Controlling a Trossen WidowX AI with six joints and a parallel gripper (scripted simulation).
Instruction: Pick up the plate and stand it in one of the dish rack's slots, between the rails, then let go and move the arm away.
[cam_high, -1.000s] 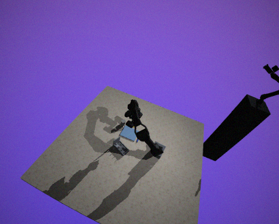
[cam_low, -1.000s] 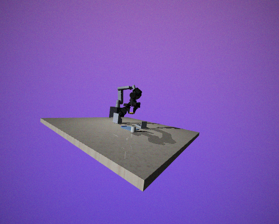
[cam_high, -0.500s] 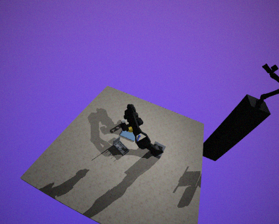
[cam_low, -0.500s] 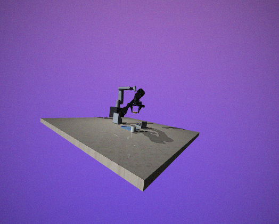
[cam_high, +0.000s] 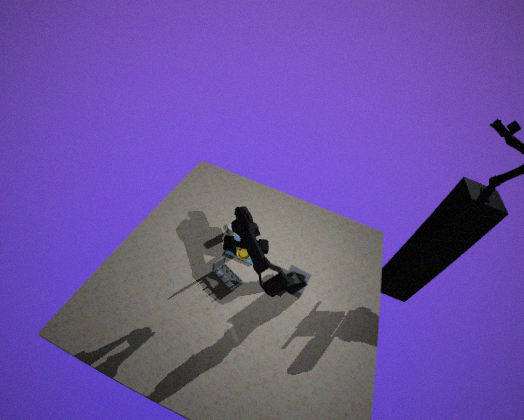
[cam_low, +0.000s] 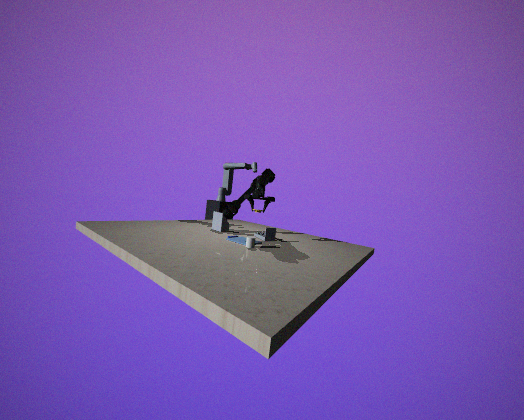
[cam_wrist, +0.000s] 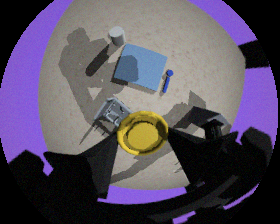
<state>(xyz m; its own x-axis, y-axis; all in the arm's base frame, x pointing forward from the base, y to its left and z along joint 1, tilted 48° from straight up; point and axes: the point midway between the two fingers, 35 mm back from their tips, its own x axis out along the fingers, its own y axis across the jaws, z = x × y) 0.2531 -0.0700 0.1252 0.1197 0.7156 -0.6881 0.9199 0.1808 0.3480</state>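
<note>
Right now my gripper tip is 40 mm short of the grey dish rack, 40 mm to the right of it and 140 mm above it. From my gripper tip the other things lie so: blue spoon (60 mm behind, 130 mm to the right, 160 mm below); then yellow plate (10 mm above); then light blue mat (40 mm ahead, 140 mm to the right, 160 mm below).
</note>
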